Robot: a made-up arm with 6 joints.
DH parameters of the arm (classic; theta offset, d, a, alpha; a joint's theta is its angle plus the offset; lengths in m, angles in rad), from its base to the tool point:
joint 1: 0 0.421 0 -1.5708
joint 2: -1.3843 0 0.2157 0
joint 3: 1.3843 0 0.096 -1.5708
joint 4: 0 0.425 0 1.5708
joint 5: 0 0 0.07 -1.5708
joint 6: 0 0.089 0 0
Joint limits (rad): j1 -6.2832..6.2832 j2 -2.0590..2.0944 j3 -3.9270..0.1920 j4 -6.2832..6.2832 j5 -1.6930..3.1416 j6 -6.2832..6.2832
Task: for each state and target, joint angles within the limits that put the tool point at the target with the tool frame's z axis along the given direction. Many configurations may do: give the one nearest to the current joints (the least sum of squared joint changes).
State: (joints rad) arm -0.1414 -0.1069 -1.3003 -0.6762 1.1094 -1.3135
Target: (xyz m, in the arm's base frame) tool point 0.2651 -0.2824 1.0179 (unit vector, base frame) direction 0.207 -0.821 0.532
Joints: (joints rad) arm -0.9085 -0.1791 -1.9948 -1.5673 0.3487 -1.3135
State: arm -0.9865 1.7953 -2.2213 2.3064 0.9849 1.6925
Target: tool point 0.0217 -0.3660 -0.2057 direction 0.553 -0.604 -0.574
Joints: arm -1.5550 1.9187 -2.0497 2.3460 0.8644 1.6925
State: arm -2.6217 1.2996 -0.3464 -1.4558 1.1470 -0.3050
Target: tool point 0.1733 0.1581 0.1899 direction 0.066 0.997 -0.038
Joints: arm -2.5470 0.8564 0.1893 -1.2359 0.9888 -0.3050
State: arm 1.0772 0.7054 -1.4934 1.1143 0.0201 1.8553
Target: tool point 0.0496 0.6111 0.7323 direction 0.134 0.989 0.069
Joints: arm 1.6157 0.3335 -1.8821 1.0996 -0.2013 1.8553
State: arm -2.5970 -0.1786 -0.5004 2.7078 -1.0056 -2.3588
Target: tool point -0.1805 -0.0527 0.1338 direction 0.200 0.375 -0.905
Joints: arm -2.6124 0.4424 -0.5613 2.6963 -0.5436 -2.3588
